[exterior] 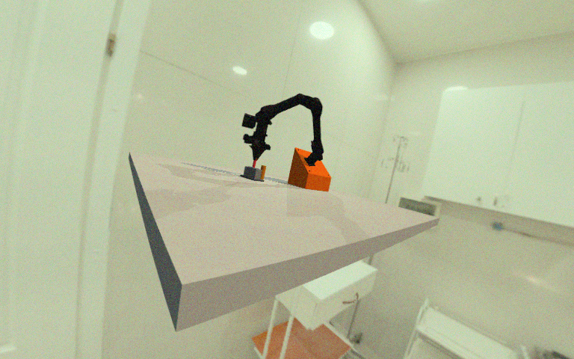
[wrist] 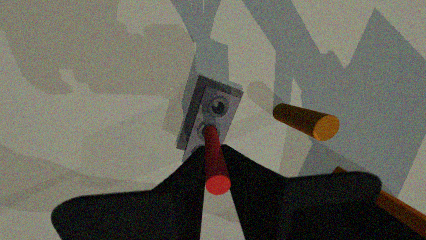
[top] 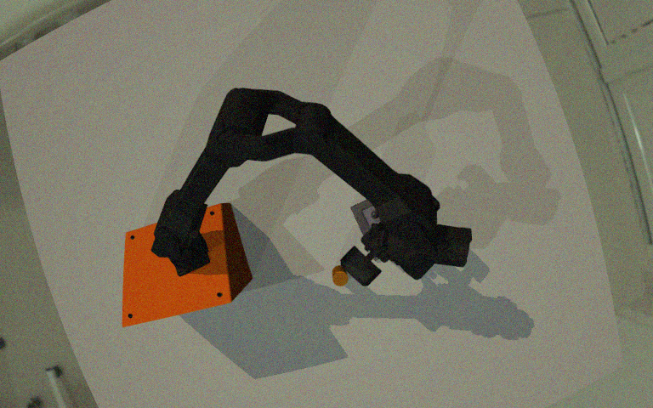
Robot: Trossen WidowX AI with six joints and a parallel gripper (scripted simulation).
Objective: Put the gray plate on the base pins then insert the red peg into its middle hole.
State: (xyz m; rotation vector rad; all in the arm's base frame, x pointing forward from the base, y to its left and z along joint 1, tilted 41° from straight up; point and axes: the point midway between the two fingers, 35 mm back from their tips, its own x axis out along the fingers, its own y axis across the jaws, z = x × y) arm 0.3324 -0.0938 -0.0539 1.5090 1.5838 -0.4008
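Now: the red peg right at my gripper tip. Round my gripper tip: plate 50 mm below; orange cylinder 110 mm behind, 50 mm to the right, 60 mm below; gray slab 90 mm below.
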